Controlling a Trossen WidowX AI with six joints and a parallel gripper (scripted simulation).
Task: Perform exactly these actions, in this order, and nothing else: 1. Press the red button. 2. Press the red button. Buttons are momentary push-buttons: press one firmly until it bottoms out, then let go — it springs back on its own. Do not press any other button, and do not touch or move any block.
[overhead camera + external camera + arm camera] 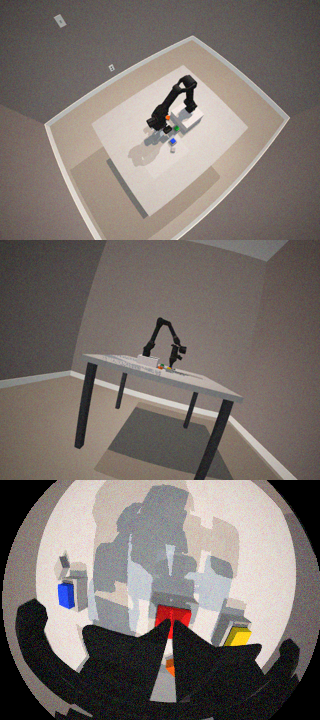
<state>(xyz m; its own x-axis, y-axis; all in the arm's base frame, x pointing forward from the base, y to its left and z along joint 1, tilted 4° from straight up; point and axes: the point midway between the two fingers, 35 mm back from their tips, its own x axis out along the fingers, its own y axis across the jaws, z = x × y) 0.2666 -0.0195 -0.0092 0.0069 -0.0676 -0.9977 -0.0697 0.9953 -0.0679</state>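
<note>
The red button is 1 cm below my gripper tip. The rest, counted from my gripper tip: yellow button: 1 cm behind, 10 cm to the right; orange block: 9 cm behind, 4 cm to the right, 2 cm below; green button: 9 cm behind, 8 cm to the left.
</note>
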